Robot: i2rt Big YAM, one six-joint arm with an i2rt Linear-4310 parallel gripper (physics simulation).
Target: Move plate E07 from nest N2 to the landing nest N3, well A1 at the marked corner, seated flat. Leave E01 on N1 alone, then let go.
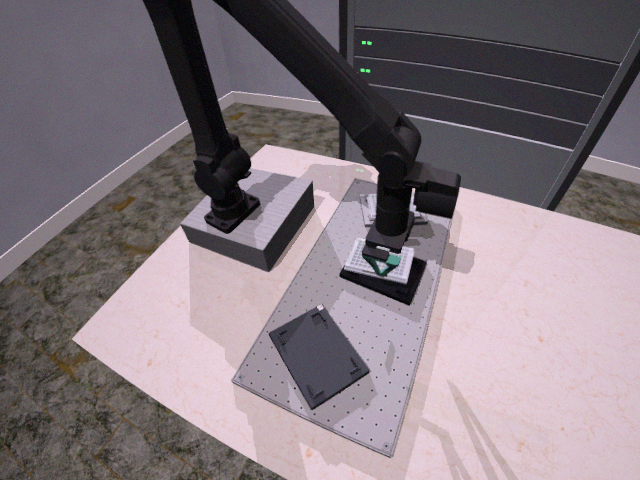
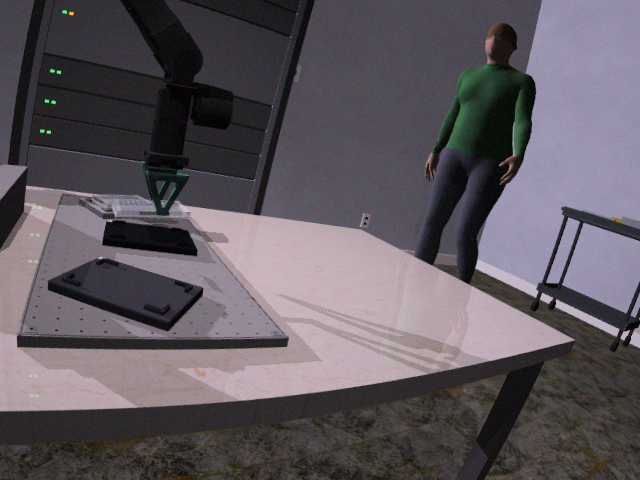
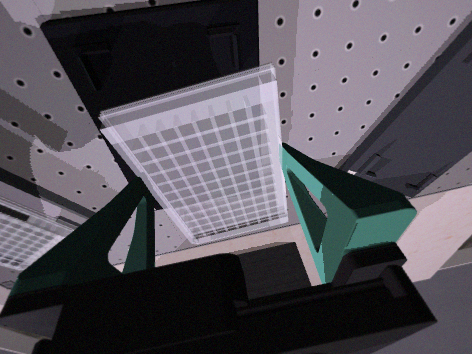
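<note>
Clear gridded plate E07 (image 1: 356, 262) (image 2: 129, 209) (image 3: 215, 160) is held across its width between the green fingers of my gripper (image 1: 381, 268) (image 2: 162, 210) (image 3: 213, 165). It looks about level, a little above the black middle nest (image 1: 382, 290) (image 2: 149, 238) (image 3: 155, 55) and apart from it. A dark grey nest (image 1: 318, 356) (image 2: 124, 289) (image 3: 410, 120) lies turned at the front, empty, with a white mark (image 1: 320, 307) (image 2: 100, 258) at one corner. Plate E01 (image 1: 371, 206) (image 3: 25, 240) sits on the light back nest, partly hidden by the arm. Nest labels and well A1 are unreadable.
The nests stand on a perforated board (image 1: 310, 289) (image 2: 103, 326). A grey block (image 1: 227, 249) (image 2: 10, 201) carries the arm's base to the left. A server rack (image 1: 347, 103) stands behind the table. A person (image 2: 485, 113) and a cart (image 2: 594, 219) are beyond it.
</note>
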